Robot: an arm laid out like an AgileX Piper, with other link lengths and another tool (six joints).
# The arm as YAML. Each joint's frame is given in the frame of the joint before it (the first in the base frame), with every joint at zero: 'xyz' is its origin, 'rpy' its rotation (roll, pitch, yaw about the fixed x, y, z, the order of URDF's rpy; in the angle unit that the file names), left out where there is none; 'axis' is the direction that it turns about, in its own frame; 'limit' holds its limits. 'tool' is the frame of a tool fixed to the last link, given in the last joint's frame.
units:
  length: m
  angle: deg
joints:
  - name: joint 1
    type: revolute
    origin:
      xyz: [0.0, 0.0, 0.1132]
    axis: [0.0, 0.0, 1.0]
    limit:
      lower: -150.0
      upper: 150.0
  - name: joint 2
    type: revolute
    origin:
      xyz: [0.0, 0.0, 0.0]
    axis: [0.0, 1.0, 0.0]
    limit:
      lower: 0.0
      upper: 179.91
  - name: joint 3
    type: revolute
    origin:
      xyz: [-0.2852, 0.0, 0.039]
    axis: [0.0, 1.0, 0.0]
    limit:
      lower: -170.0
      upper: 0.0
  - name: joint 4
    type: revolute
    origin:
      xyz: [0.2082, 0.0, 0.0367]
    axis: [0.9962, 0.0, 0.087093]
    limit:
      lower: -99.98
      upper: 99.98
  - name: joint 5
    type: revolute
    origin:
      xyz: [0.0, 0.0, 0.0]
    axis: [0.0, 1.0, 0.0]
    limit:
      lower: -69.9
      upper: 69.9
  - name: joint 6
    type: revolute
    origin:
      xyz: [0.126, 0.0, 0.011]
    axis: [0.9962, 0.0, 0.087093]
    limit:
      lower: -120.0
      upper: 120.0
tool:
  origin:
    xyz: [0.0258, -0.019, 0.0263]
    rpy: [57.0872, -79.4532, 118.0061]
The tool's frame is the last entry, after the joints.
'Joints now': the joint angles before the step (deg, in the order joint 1, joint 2, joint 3, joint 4, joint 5, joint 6). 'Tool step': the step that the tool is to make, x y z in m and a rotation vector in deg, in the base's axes. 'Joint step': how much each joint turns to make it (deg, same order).
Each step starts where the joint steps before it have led.
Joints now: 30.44, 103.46, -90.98, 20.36, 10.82, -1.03
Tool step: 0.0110, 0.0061, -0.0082, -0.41, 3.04, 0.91
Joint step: -0.60, 3.01, -4.50, 0.97, 4.62, 0.02
